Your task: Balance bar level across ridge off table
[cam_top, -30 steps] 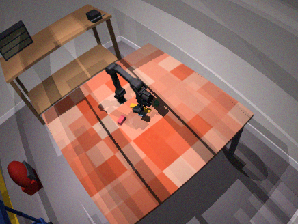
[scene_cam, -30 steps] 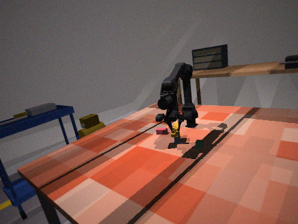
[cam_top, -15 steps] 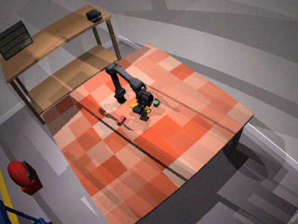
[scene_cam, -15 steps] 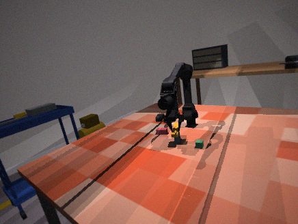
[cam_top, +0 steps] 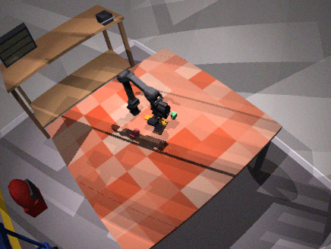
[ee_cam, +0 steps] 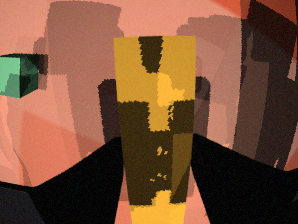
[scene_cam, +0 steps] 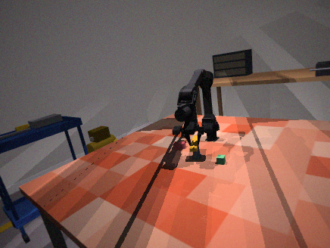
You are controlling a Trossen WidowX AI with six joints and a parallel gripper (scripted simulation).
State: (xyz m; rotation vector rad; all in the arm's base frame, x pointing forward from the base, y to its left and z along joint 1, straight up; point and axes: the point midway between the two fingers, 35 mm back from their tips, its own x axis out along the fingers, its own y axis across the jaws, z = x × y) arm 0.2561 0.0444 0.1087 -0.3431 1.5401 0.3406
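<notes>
Right now my gripper tip is 3 cm past the yellow bar and 1 cm to the left of it. The rest, counted from my gripper tip: pink block (8 cm behind, 16 cm to the right, 6 cm below); green cube (2 cm behind, 12 cm to the left, 6 cm below).
</notes>
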